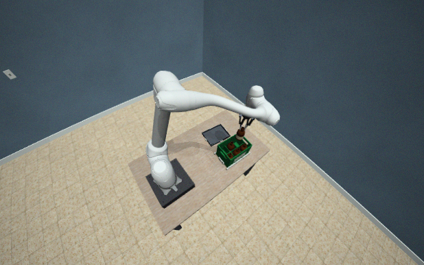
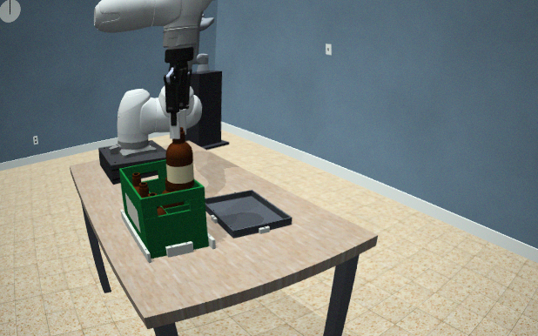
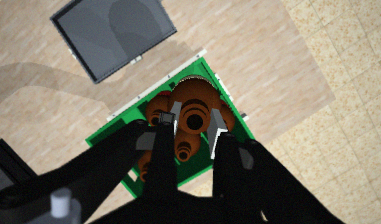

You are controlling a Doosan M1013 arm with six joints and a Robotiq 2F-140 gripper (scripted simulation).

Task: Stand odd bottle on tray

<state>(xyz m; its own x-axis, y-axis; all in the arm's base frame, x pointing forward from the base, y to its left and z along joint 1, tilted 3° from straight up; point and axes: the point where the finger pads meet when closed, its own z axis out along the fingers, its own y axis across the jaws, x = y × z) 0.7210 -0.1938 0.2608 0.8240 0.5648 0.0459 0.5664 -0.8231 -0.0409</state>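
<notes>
Right now the brown bottle is 9 cm below my hand. From my hand the other things lie so: dark tray: 32 cm below, 25 cm to the left, 4 cm behind; then green crate: 25 cm below, 9 cm behind, 3 cm to the right.
</notes>
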